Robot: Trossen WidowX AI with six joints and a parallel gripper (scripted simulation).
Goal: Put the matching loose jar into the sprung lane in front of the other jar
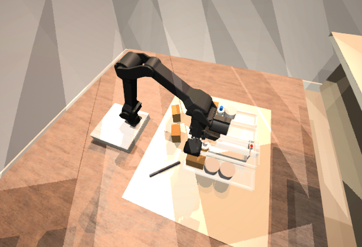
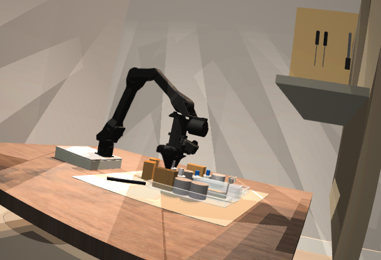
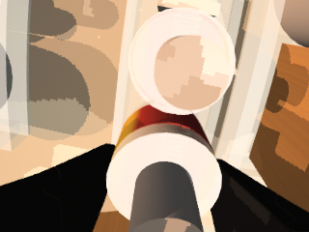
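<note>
The cream mat is 5 cm ahead of my gripper tip, 3 cm to the left of it and 5 cm below it. Round my gripper tip: shelf (50 cm ahead, 9 cm to the left, 31 cm above); red mark (22 cm ahead, 8 cm to the left, 2 cm above); black rod (7 cm behind, 16 cm to the right, 5 cm below).
</note>
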